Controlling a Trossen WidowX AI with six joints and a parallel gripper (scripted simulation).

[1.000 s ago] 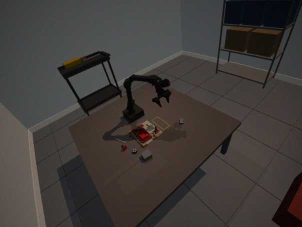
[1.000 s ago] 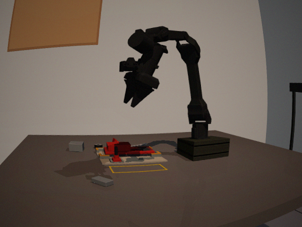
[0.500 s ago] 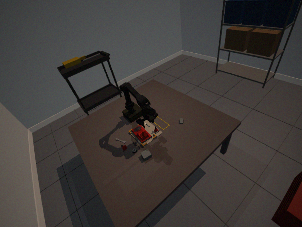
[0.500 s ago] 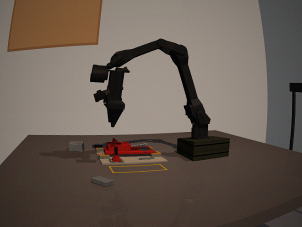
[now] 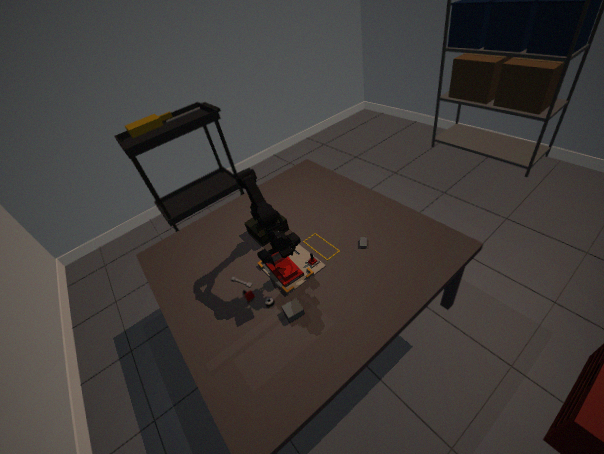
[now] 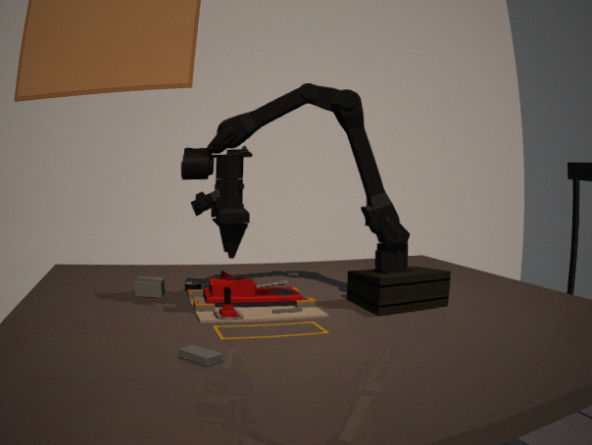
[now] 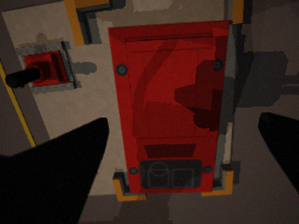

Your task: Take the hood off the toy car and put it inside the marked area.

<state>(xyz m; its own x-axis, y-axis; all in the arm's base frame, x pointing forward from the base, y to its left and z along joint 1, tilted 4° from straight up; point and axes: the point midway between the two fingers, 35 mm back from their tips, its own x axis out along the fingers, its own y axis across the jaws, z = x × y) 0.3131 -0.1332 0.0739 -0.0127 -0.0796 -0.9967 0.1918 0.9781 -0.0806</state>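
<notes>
My gripper tip is 60 mm above the hood. From my gripper tip the other things lie so: dark wheel 150 mm to the right, 100 mm below, 50 mm ahead; then white bone-shaped piece 160 mm to the right, 150 mm behind, 100 mm below; then grey block 160 mm ahead, 120 mm to the right, 90 mm below.
</notes>
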